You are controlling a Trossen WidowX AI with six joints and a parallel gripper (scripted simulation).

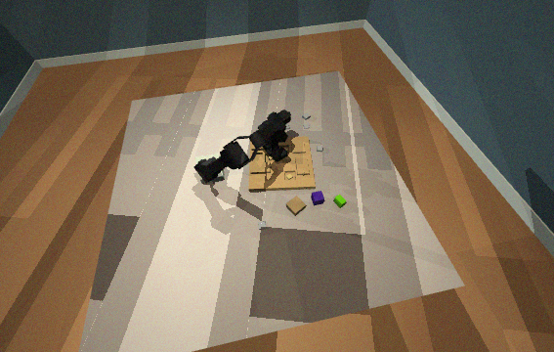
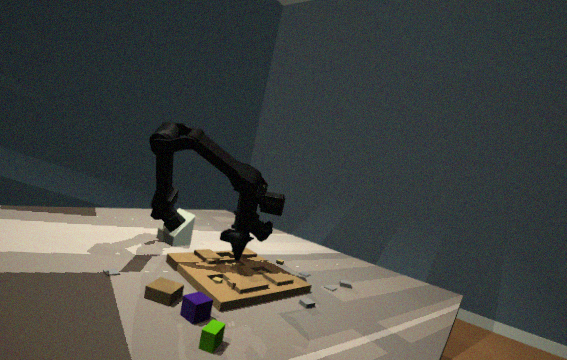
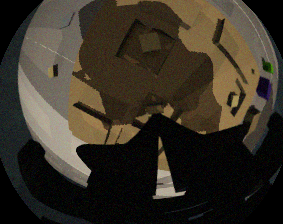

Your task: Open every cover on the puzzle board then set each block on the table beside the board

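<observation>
Now: the tan puzzle board 5 cm ahead of my gripper tip, 1 cm to the right of it and 1 cm below it. Also, from my gripper tip: purple block 19 cm ahead, 24 cm to the right, 1 cm below; then brown block 9 cm ahead, 26 cm to the right, 2 cm below; then green block 28 cm ahead, 25 cm to the right, 1 cm below.
</observation>
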